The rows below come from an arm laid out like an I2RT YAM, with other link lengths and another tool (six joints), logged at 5 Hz.
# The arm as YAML. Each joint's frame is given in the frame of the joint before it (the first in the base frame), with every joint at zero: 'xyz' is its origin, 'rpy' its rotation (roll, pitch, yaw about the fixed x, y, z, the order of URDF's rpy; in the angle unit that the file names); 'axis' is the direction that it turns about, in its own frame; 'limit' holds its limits. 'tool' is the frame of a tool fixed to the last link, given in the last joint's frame.
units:
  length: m
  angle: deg
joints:
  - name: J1
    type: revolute
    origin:
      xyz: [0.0, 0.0, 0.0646]
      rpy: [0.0, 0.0, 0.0]
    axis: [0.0, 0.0, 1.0]
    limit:
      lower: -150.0
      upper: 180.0
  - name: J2
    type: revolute
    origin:
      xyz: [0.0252, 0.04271, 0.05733]
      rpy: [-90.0, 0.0, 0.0]
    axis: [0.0, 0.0, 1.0]
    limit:
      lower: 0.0
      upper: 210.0
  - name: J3
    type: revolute
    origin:
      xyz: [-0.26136, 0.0, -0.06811]
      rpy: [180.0, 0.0, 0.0]
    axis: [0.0, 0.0, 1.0]
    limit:
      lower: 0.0
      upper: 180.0
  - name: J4
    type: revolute
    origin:
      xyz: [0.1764, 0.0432, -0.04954]
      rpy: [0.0, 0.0, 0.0]
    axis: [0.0, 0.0, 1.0]
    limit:
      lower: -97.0
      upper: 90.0
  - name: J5
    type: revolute
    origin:
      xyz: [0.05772, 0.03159, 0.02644]
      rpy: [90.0, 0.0, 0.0]
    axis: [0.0, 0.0, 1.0]
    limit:
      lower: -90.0
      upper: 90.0
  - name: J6
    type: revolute
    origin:
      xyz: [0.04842, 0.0, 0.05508]
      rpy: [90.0, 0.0, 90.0]
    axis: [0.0, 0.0, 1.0]
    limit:
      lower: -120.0
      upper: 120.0
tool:
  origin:
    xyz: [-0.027, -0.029, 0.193]
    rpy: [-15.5, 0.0, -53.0]
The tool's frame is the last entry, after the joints.
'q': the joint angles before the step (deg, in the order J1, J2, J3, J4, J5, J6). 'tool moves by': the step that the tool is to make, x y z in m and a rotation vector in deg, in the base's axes. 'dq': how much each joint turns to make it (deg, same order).
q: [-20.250, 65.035, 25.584, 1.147, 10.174, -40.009]
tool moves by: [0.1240, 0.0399, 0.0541, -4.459, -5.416, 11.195]
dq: [13.147, 19.663, 21.065, 5.198, 3.332, -1.415]
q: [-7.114, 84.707, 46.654, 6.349, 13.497, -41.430]
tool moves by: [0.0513, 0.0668, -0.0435, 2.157, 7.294, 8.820]
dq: [8.336, 16.396, 13.280, -4.535, -1.436, 1.187]
